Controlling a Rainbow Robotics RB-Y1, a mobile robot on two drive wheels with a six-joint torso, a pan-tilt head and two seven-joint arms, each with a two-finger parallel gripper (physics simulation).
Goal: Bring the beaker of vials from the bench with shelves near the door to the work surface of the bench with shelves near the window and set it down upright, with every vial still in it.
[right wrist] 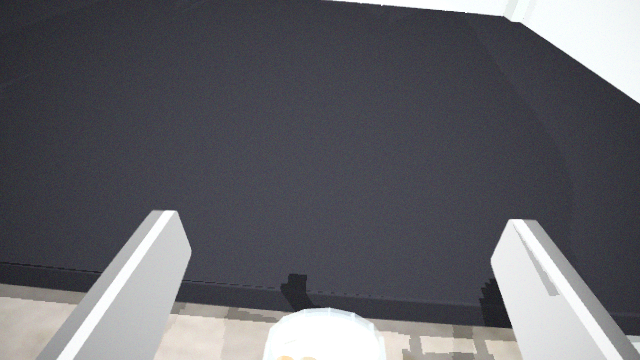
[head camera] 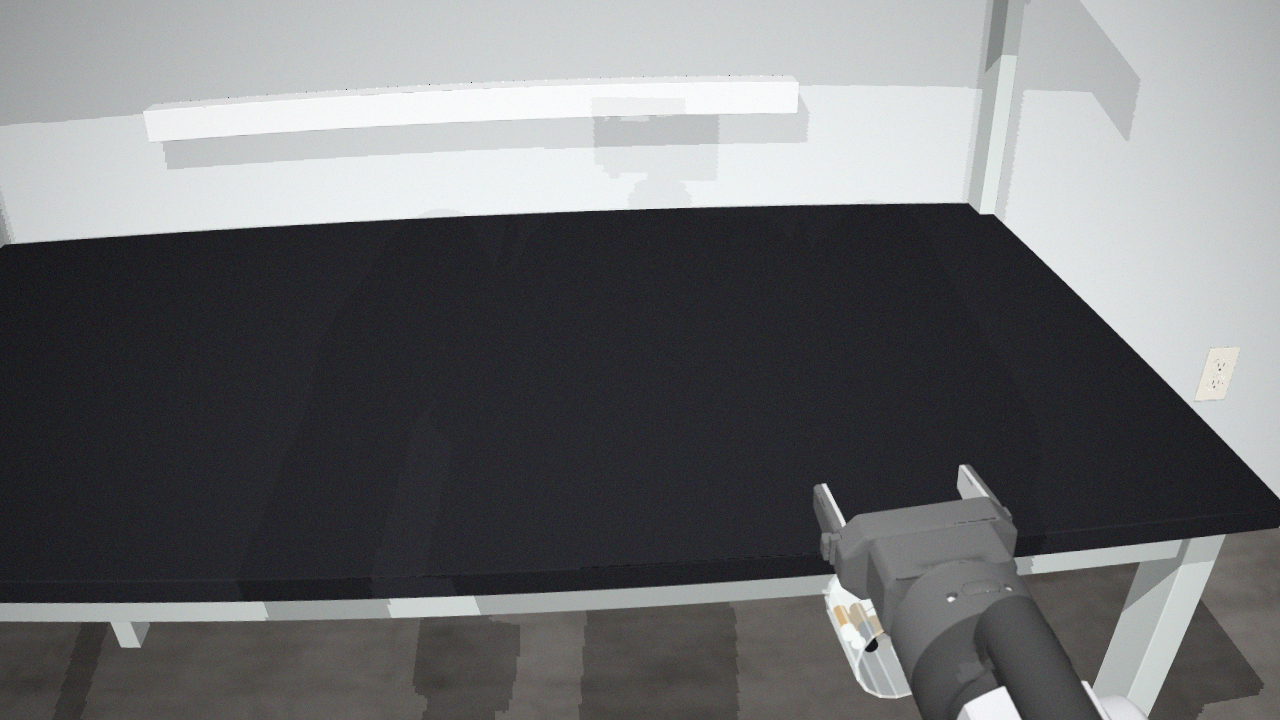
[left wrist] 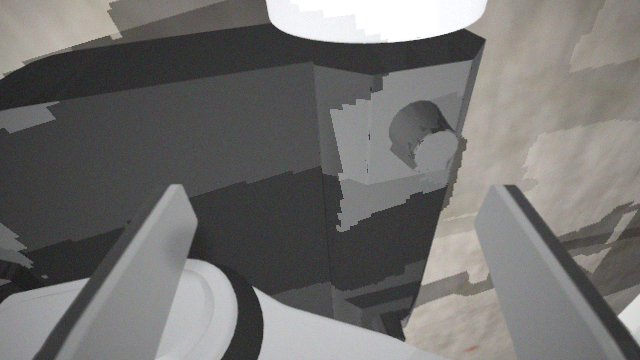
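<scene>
The clear beaker (head camera: pixel 878 669) (right wrist: pixel 325 332) is tipped over beyond the front edge of the dark bench top (head camera: pixel 537 376) (right wrist: pixel 320 140), over the floor and partly behind my right gripper and wrist. It is not upright. Amber and white vials (head camera: pixel 854 620) show inside it, one with a black cap; how many is hidden. My right gripper (head camera: pixel 893 477) (right wrist: pixel 339 236) is open at the front edge, with nothing between its fingers; the beaker is apart from the fingertips, lower and nearer the robot. My left gripper (left wrist: pixel 333 203) is open and empty beside the robot's own base, away from the beaker.
A white rail (head camera: pixel 474 109) runs along the wall behind the bench. A pale upright post (head camera: pixel 996 134) stands at the back right corner, and a bench leg (head camera: pixel 1163 617) at the front right. A wall outlet (head camera: pixel 1217 374) is at the right. Brown floor (head camera: pixel 662 662) shows in front.
</scene>
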